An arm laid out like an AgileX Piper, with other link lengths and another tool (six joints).
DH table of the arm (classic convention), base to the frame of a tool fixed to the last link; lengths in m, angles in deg. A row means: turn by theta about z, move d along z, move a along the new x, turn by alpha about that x. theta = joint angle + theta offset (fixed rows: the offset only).
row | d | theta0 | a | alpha
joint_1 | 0.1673 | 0 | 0 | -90
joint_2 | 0 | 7.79 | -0.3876 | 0
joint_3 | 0 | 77.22 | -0.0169 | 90
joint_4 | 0.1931 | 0 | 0 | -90
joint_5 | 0 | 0 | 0 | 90
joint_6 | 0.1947 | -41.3 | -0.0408 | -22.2
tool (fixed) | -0.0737 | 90 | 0 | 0
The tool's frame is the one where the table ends.
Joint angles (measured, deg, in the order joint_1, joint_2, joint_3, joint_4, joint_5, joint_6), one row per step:
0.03 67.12 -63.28 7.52 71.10 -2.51
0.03 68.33 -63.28 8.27 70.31 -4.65
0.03 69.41 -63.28 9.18 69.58 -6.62
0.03 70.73 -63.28 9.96 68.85 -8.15
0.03 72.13 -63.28 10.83 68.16 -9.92
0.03 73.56 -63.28 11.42 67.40 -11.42
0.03 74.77 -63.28 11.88 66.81 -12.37
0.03 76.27 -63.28 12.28 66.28 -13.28
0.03 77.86 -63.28 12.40 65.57 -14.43
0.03 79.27 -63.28 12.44 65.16 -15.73
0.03 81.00 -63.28 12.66 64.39 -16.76
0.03 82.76 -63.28 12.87 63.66 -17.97
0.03 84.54 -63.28 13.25 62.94 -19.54
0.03 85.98 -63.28 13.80 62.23 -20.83
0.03 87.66 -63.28 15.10 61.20 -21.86
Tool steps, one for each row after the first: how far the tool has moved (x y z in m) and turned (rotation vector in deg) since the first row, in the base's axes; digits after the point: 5 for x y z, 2 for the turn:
0.00729 0.00297 -0.00225 0.02 0.15 1.89
0.01376 0.00604 -0.00421 0.28 0.22 3.61
0.02145 0.00847 -0.00720 0.56 0.58 4.89
0.02935 0.01120 -0.01062 0.88 1.00 6.37
0.03747 0.01319 -0.01442 1.01 1.42 7.58
0.04425 0.01452 -0.01792 1.19 1.87 8.30
0.05224 0.01573 -0.02286 1.37 2.67 8.99
0.06077 0.01662 -0.02833 1.19 3.37 9.89
0.06769 0.01759 -0.03369 0.92 4.16 11.02
0.07672 0.01849 -0.04013 0.90 4.95 11.78
0.08555 0.01951 -0.04705 0.84 5.77 12.72
0.09415 0.02105 -0.05420 0.87 6.54 13.96
0.10125 0.02260 -0.05988 1.11 7.00 14.89
0.11011 0.02483 -0.06609 2.11 7.34 15.27

